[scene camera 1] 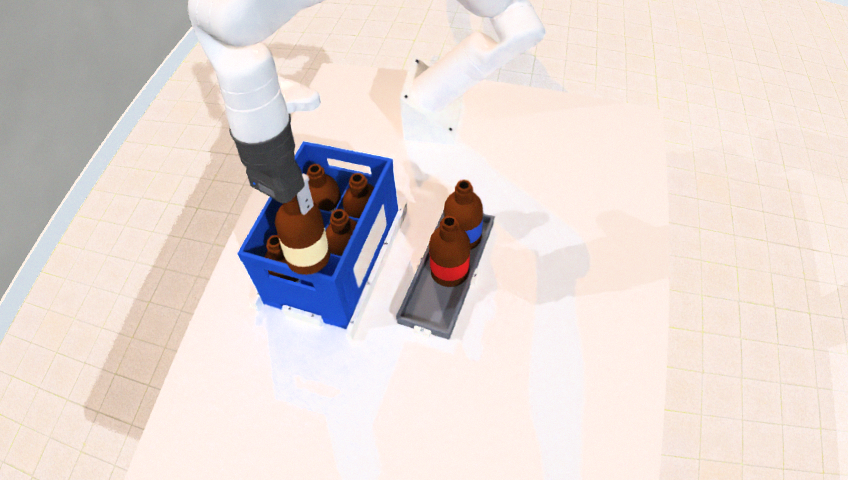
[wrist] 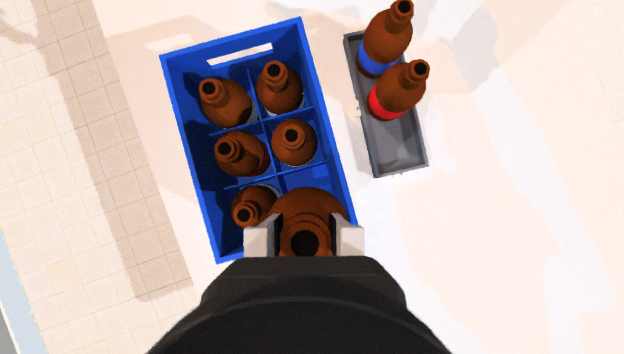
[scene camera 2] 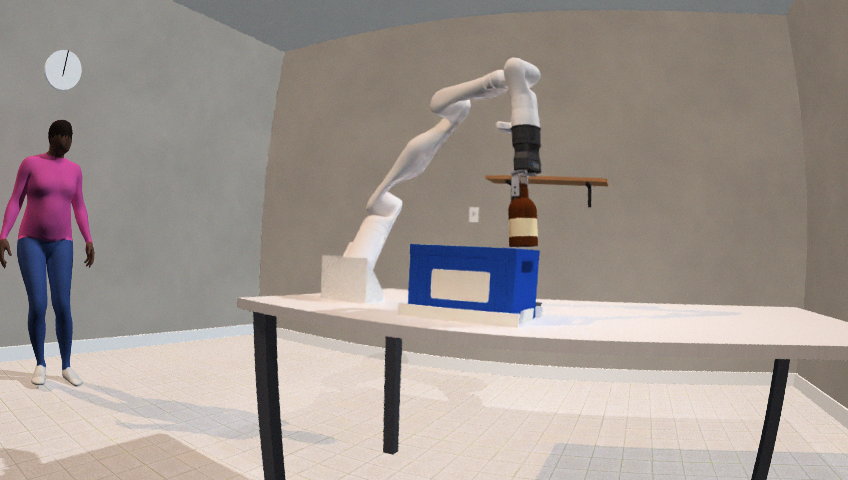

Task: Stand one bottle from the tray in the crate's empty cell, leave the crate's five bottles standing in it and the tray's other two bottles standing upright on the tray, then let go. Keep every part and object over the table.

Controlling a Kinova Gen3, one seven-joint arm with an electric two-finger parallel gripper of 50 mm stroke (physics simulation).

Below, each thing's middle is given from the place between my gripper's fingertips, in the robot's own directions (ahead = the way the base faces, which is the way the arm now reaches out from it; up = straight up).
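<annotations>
The blue-labelled bottle [scene camera 1: 463, 204] is 22 cm below my hand. Measured from that same hand, the bottle is also 22 cm to the left of it and 20 cm behind it.
</annotations>
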